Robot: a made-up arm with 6 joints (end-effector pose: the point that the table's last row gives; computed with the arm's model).
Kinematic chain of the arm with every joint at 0, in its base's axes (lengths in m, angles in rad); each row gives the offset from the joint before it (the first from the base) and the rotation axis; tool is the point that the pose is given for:
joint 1: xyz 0 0 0.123 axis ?
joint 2: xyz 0 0.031 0 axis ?
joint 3: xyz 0 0 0.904 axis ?
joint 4: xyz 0 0 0.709 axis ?
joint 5: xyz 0 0 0 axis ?
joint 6: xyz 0 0 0.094 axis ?
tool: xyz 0 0 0
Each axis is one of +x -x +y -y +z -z.
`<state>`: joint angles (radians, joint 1 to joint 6).
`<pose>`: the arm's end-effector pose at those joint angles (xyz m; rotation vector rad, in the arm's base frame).
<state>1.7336 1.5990 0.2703 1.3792 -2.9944 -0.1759</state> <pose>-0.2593 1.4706 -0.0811 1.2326 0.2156 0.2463</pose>
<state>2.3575 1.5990 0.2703 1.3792 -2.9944 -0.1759</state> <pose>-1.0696 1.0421 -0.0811 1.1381 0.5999 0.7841</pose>
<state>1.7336 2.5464 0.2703 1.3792 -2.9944 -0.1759</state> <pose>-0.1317 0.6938 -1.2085 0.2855 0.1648 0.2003</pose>
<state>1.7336 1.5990 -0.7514 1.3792 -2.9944 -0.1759</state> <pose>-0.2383 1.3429 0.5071 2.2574 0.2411 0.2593</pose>
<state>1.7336 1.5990 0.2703 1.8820 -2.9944 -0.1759</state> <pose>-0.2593 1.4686 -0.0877 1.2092 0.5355 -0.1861</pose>
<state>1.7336 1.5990 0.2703 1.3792 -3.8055 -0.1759</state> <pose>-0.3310 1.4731 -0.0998 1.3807 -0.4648 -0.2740</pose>
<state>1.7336 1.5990 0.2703 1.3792 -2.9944 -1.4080</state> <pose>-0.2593 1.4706 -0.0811 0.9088 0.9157 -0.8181</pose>
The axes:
joint 1: +z
joint 2: +y
joint 3: +y
joint 4: +z
joint 5: +y
joint 6: +z

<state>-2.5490 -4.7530 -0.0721 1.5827 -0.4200 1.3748</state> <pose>-1.4085 -0.9395 0.2486 0.2270 -1.4552 0.0255</pose>
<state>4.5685 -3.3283 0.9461 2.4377 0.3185 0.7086</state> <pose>0.1019 0.3546 -1.3597 -1.6274 2.0475 0.2569</pose>
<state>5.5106 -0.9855 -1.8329 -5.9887 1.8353 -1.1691</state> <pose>-0.7142 0.7762 0.0010 -0.0320 -1.2059 -1.9561</pose>
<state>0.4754 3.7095 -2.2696 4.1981 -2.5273 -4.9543</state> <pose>0.0923 0.1354 -0.5830 2.5942 -0.2823 -1.7332</pose>
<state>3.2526 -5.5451 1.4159 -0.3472 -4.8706 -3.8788</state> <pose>-1.1573 -0.1284 0.3203 -1.2358 2.3224 0.2432</pose>
